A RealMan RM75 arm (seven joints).
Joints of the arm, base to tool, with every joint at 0 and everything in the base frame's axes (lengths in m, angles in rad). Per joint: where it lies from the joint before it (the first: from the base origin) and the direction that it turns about. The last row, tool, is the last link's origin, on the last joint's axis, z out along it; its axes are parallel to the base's.
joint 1: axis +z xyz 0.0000 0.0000 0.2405
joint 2: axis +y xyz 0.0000 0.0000 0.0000
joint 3: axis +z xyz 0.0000 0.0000 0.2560
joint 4: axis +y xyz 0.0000 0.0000 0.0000
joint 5: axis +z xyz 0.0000 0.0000 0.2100
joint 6: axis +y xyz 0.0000 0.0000 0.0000
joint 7: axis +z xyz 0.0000 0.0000 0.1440
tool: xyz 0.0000 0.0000 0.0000
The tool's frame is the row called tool.
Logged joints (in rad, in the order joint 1, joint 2, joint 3, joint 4, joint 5, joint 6, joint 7), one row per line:
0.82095 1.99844 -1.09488 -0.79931 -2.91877 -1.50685 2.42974
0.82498 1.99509 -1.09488 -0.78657 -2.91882 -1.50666 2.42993
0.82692 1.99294 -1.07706 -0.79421 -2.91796 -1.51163 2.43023
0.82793 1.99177 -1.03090 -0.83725 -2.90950 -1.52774 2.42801
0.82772 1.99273 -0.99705 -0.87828 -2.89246 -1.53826 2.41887
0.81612 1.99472 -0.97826 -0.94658 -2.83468 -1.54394 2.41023
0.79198 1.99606 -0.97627 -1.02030 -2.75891 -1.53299 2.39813
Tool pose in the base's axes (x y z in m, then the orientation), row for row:
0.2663 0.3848 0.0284 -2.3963 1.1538 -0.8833
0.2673 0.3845 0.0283 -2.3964 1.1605 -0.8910
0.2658 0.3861 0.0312 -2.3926 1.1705 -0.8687
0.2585 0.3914 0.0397 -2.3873 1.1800 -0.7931
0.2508 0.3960 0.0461 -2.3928 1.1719 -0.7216
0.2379 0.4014 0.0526 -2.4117 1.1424 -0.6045
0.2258 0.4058 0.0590 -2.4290 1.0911 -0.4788
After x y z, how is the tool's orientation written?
As a rotation vector, in radians.
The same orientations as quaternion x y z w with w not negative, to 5 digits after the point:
-0.84281 0.40581 -0.31067 0.16876
-0.84164 0.40758 -0.31293 0.16615
-0.84169 0.41177 -0.30560 0.16915
-0.84506 0.41770 -0.28074 0.18050
-0.85114 0.41686 -0.25668 0.18947
-0.86336 0.40897 -0.21640 0.20131
-0.87654 0.39374 -0.17278 0.21632

